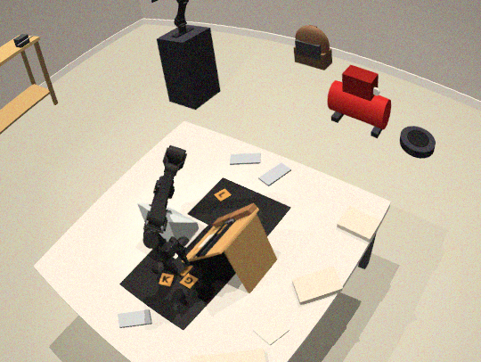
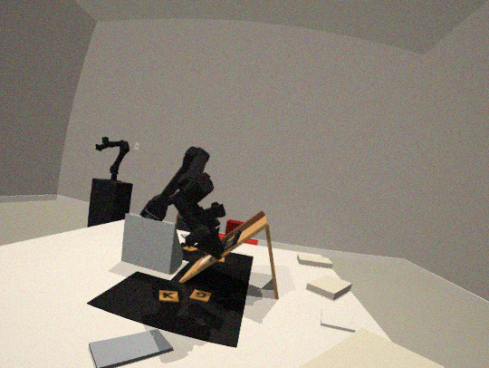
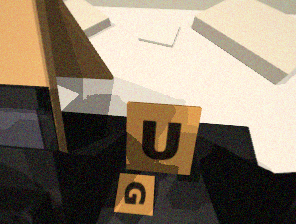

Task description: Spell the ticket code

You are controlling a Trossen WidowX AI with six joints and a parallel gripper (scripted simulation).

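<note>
Right now my gripper tip is right at the u tile. From my gripper tip the other things lie so: k tile (130 mm behind, 30 mm to the right, 150 mm below); white ticket (80 mm behind, 210 mm to the left, 80 mm below); g tile (50 mm behind, 30 mm to the left, 150 mm below).
</note>
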